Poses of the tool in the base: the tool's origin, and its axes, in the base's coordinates. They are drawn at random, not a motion.
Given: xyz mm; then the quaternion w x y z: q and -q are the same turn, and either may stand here.
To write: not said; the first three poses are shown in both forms.
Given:
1: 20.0 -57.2 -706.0 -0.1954 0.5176 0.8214 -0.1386
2: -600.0 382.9 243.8 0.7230 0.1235 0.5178 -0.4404
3: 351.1 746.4 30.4 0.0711 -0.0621 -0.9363 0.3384
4: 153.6 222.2 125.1 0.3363 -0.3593 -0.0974 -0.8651
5: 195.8 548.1 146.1 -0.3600 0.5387 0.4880 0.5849
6: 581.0 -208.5 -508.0 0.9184 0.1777 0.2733 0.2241
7: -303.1 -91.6 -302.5 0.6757 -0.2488 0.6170 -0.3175
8: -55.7 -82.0 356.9 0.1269 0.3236 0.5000 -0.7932
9: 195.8 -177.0 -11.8 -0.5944 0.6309 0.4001 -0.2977
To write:
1: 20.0 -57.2 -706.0 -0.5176 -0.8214 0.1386 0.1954
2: -600.0 382.9 243.8 0.1235 0.5178 -0.4404 0.7230
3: 351.1 746.4 30.4 -0.0621 -0.9363 0.3384 0.0711
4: 153.6 222.2 125.1 -0.3593 -0.0974 -0.8651 0.3363
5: 195.8 548.1 146.1 -0.5387 -0.4880 -0.5849 0.3600
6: 581.0 -208.5 -508.0 0.1777 0.2733 0.2241 0.9184
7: -303.1 -91.6 -302.5 -0.2488 0.6170 -0.3175 0.6757
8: -55.7 -82.0 356.9 0.3236 0.5000 -0.7932 0.1269
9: 195.8 -177.0 -11.8 -0.6309 -0.4001 0.2977 0.5944
